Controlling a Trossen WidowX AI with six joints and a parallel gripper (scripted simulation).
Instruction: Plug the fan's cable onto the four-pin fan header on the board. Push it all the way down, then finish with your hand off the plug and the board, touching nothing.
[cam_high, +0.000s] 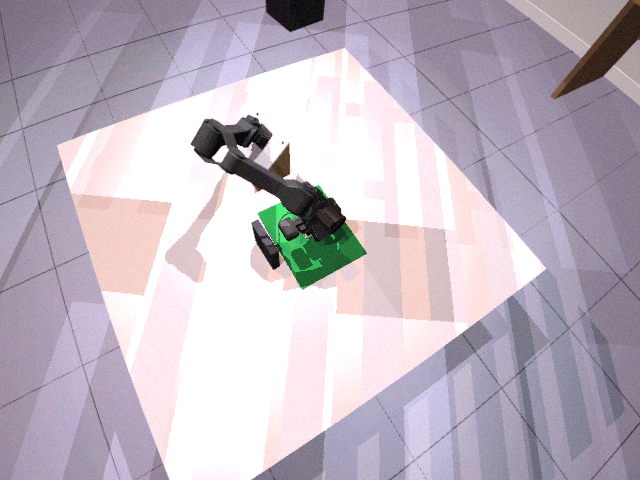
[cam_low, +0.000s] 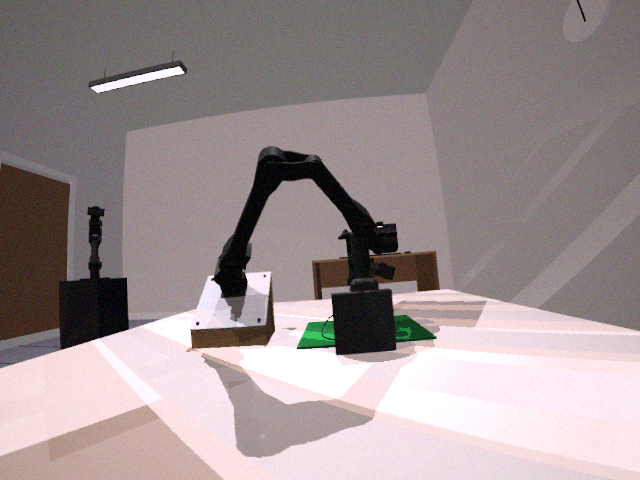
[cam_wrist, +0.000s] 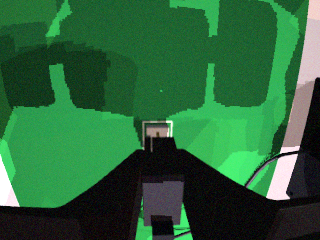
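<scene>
The fan cable plug lies 1 cm behind my gripper tip and 1 cm above it. From my gripper tip the other things lie so: fan (3 cm behind, 13 cm to the right, 2 cm above); then green board (1 cm behind, 2 cm to the left, 5 cm below).
</scene>
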